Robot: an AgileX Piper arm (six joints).
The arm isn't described. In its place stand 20 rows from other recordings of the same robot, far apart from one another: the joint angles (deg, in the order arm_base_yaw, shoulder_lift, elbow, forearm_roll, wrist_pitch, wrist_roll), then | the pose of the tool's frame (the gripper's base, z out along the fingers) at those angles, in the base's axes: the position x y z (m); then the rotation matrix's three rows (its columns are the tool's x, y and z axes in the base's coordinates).
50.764 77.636 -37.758 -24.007 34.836 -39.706 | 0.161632 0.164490 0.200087; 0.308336 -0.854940 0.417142; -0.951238 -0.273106 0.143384; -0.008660 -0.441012 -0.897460
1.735 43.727 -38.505 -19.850 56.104 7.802 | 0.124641 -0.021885 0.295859; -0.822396 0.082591 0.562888; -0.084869 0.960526 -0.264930; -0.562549 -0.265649 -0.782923
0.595 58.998 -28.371 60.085 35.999 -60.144 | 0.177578 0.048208 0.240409; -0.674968 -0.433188 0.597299; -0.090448 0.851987 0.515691; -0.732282 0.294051 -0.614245
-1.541 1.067 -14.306 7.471 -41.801 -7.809 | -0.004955 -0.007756 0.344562; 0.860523 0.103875 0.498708; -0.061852 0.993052 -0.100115; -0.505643 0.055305 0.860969
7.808 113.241 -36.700 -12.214 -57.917 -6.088 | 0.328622 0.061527 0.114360; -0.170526 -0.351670 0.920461; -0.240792 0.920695 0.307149; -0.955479 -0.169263 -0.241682
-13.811 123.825 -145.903 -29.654 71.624 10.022 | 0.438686 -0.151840 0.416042; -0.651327 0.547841 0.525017; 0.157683 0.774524 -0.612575; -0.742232 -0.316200 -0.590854
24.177 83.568 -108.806 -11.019 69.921 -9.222 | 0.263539 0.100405 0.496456; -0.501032 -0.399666 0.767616; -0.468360 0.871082 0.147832; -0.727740 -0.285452 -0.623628
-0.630 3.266 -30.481 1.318 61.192 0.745 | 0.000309 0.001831 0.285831; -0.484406 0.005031 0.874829; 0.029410 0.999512 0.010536; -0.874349 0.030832 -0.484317
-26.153 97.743 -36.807 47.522 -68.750 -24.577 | 0.242507 -0.188768 0.206957; 0.015815 0.937635 0.347262; -0.049852 0.347613 -0.936312; -0.998631 -0.002504 0.052240
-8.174 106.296 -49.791 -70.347 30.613 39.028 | 0.316608 -0.089566 0.129642; -0.936771 -0.118320 0.329334; -0.287571 0.796550 -0.531799; -0.199409 -0.592881 -0.780210
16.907 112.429 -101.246 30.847 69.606 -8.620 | 0.387918 0.163621 0.287918; -0.933889 -0.340630 0.108726; -0.233712 0.811641 0.535367; -0.270609 0.474563 -0.837592
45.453 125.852 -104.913 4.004 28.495 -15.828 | 0.354794 0.364771 0.217932; -0.323958 -0.816811 0.477359; -0.632822 0.562163 0.532456; -0.703270 -0.129590 -0.699012
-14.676 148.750 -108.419 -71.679 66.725 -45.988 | 0.456687 -0.201638 0.067169; -0.293314 -0.953402 -0.070655; -0.426302 0.196587 -0.882961; 0.855707 -0.228865 -0.464098
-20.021 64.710 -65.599 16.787 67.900 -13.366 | 0.199802 -0.046888 0.365627; -0.841876 0.108265 0.528700; 0.183728 0.978648 0.092156; -0.507433 0.174721 -0.843791
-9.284 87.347 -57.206 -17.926 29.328 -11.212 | 0.309284 -0.064460 0.248142; -0.817653 -0.137173 0.559130; -0.320506 0.915239 -0.244159; -0.478245 -0.378842 -0.792313
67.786 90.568 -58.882 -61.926 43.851 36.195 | 0.172716 0.275800 0.256038; -0.105741 -0.648156 0.754130; -0.882059 0.411289 0.229814; -0.459120 -0.640886 -0.615202
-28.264 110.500 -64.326 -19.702 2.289 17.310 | 0.355660 -0.192606 0.163007; -0.623897 0.456630 0.634225; 0.288334 0.888783 -0.356269; -0.726371 -0.039406 -0.686172
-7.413 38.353 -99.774 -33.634 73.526 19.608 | -0.046315 -0.042716 0.561702; 0.029643 0.637847 0.769592; 0.128693 0.761087 -0.635755; -0.991241 0.117887 -0.059525
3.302 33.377 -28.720 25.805 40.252 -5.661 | 0.104149 0.031648 0.281555; -0.651551 -0.119282 0.749168; 0.204618 0.923325 0.324966; -0.730488 0.365025 -0.577186
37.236 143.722 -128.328 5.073 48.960 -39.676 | 0.432250 0.336147 0.157307; -0.177263 -0.913637 0.365848; -0.877373 0.315114 0.361828; -0.445863 -0.256847 -0.857459
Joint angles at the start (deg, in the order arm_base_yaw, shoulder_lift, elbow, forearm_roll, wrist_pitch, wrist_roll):
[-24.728 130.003 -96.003 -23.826 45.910 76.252]
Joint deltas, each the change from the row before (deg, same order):
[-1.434 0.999 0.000 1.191 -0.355 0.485]
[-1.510 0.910 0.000 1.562 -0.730 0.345]
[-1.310 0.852 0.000 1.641 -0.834 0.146]
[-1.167 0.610 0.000 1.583 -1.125 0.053]
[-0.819 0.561 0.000 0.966 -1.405 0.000]
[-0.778 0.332 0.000 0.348 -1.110 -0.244]
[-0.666 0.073 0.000 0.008 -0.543 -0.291]
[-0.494 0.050 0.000 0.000 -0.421 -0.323]
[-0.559 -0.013 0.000 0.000 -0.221 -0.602]
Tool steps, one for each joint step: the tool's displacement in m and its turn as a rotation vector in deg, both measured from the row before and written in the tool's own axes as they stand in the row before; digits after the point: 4 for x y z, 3 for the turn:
[-0.0049 -0.0065 0.0106 0.832 1.056 2.348]
[-0.0058 -0.0060 0.0100 0.349 1.147 2.602]
[-0.0049 -0.0048 0.0090 0.103 1.137 2.333]
[-0.0052 -0.0034 0.0067 -0.440 0.900 2.163]
[-0.0038 -0.0017 0.0056 -0.775 0.421 1.373]
[-0.0048 -0.0018 0.0037 -0.613 -0.031 0.686]
[-0.0048 -0.0019 0.0015 -0.272 -0.219 0.325]
[-0.0036 -0.0014 0.0011 -0.221 -0.177 0.129]
[-0.0041 -0.0018 0.0007 -0.061 -0.174 -0.078]

